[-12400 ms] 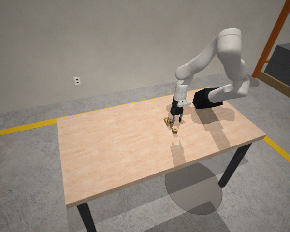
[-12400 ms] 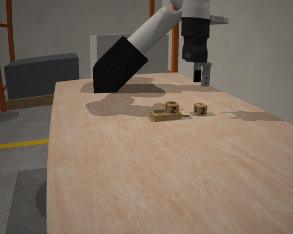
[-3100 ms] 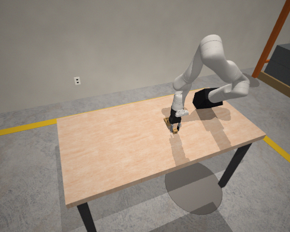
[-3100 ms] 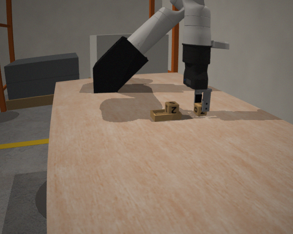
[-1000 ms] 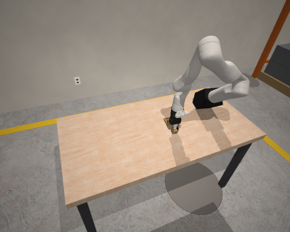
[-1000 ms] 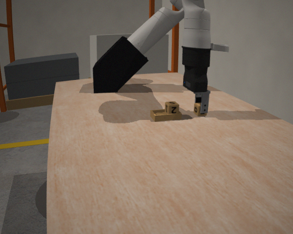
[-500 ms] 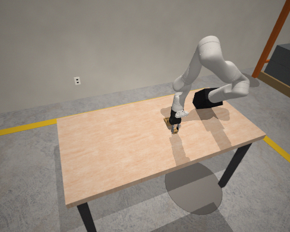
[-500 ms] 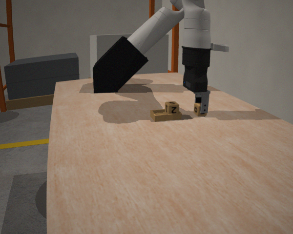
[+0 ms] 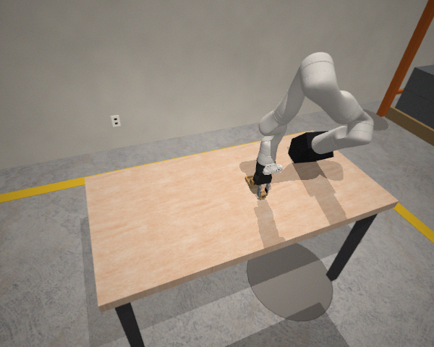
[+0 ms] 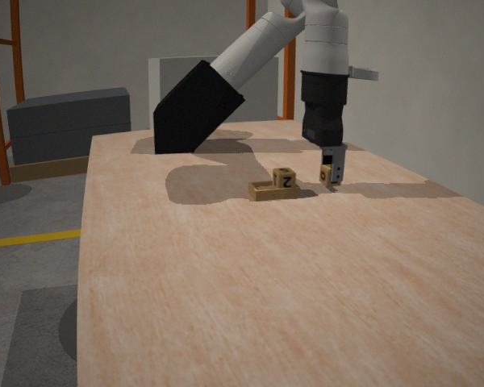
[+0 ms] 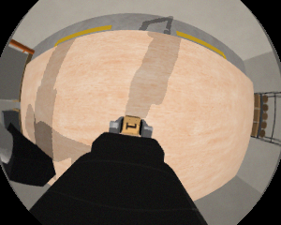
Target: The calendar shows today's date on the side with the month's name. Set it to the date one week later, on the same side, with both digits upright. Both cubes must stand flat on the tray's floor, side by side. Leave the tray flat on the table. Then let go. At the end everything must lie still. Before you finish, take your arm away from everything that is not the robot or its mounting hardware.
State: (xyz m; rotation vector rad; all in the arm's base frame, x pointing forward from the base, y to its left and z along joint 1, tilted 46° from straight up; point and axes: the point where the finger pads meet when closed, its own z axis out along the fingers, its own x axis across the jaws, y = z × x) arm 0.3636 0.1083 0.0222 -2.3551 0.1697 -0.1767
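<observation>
Now: hand 11 cm to the left of the wooden tray, 3 cm above it and 1 cm past it.
</observation>
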